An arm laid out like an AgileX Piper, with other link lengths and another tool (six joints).
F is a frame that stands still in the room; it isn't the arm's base.
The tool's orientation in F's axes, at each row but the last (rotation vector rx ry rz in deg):
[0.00 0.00 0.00]
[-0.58 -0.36 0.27]
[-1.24 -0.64 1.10]
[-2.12 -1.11 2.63]
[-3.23 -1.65 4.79]
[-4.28 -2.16 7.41]
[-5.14 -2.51 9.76]
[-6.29 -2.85 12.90]
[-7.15 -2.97 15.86]
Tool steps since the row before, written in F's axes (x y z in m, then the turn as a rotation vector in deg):
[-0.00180 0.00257 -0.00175 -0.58 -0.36 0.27]
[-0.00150 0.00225 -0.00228 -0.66 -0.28 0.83]
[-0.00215 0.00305 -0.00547 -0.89 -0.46 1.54]
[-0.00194 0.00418 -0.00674 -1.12 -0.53 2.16]
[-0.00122 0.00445 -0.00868 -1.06 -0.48 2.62]
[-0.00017 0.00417 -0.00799 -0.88 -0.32 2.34]
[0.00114 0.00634 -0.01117 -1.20 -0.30 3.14]
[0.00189 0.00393 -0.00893 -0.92 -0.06 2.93]
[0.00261 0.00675 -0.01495 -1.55 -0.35 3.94]
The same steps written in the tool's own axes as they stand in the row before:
[-0.00180 0.00257 -0.00175 -0.58 -0.36 0.27]
[-0.00150 0.00228 -0.00225 -0.66 -0.29 0.83]
[-0.00215 0.00321 -0.00538 -0.88 -0.48 1.54]
[-0.00187 0.00451 -0.00654 -1.10 -0.56 2.16]
[-0.00107 0.00503 -0.00838 -1.03 -0.54 2.62]
[0.00011 0.00476 -0.00765 -0.84 -0.38 2.35]
[0.00181 0.00707 -0.01063 -1.12 -0.39 3.16]
[0.00240 0.00441 -0.00858 -0.80 -0.19 2.96]
[0.00386 0.00768 -0.01421 -1.45 -0.43 3.97]

